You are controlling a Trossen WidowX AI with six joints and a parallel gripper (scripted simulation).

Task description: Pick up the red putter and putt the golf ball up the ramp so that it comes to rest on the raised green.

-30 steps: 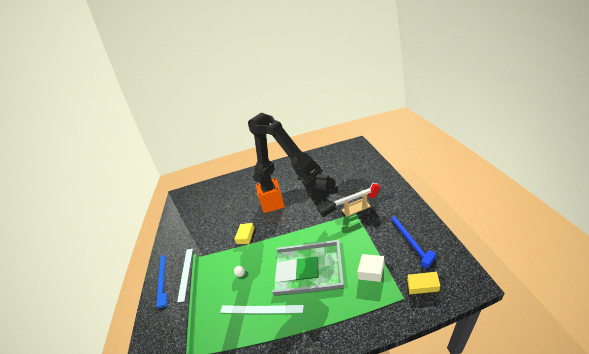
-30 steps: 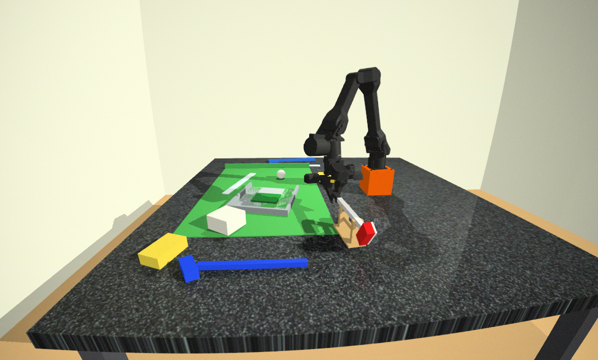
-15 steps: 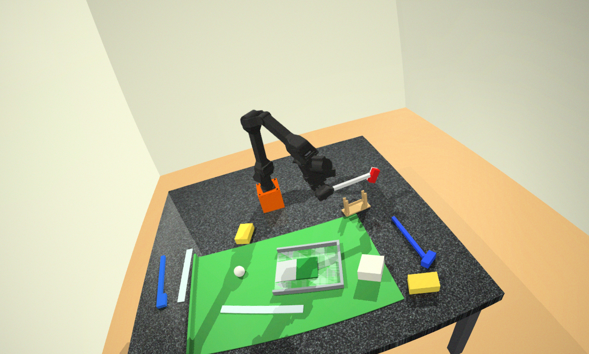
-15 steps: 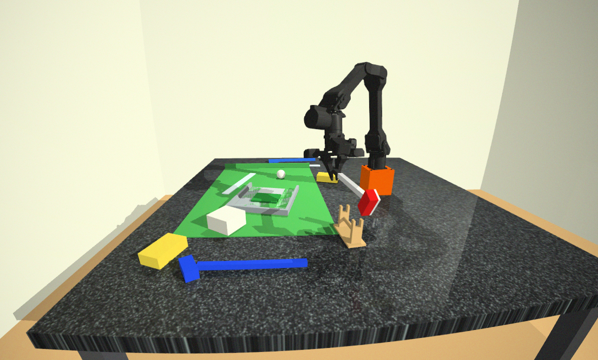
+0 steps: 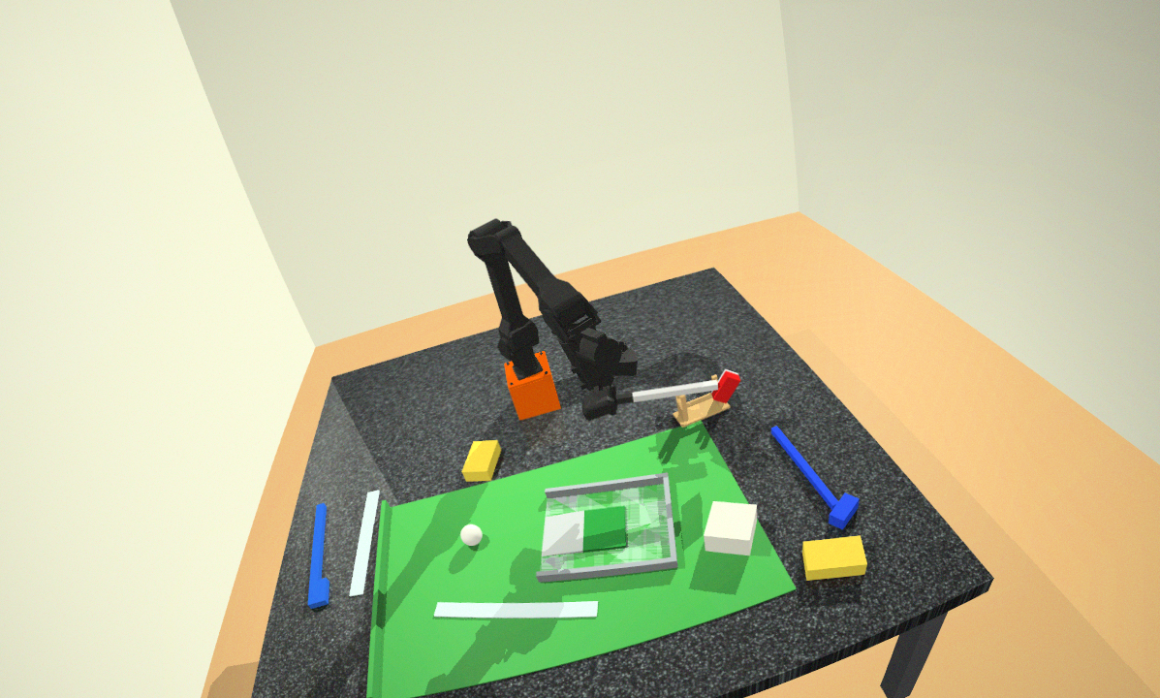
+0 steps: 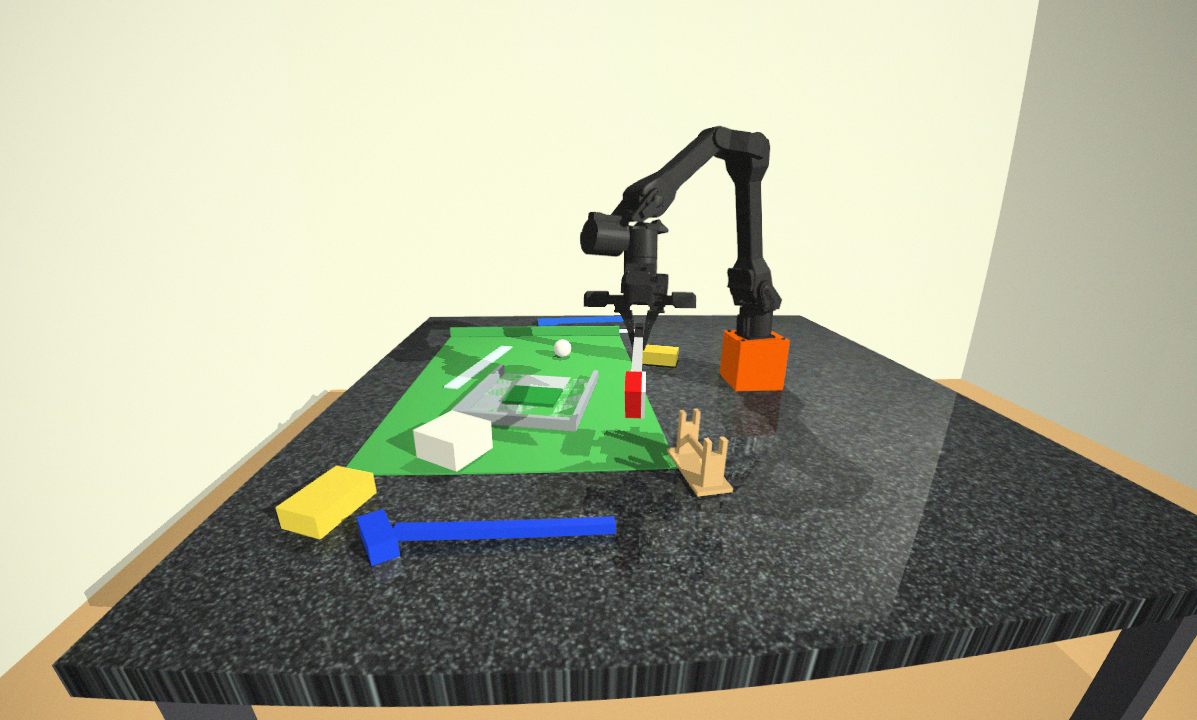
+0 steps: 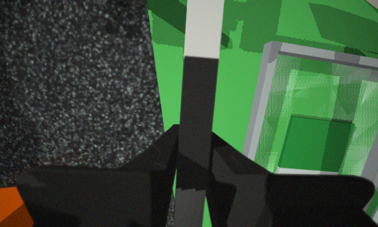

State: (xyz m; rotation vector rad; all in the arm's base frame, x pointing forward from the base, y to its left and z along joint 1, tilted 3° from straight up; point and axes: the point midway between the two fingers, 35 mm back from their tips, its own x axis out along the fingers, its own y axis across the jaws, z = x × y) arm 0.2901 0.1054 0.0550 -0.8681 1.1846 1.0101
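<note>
The red putter lies 110 mm to the left of my gripper tip, 30 mm ahead of it and 20 mm above it. Also, from my gripper tip: white golf ball 360 mm to the right, 100 mm below, 80 mm ahead; white block 310 mm ahead, 100 mm below, 80 mm to the left; wooden stand 200 mm to the left, 90 mm below, 30 mm behind.
</note>
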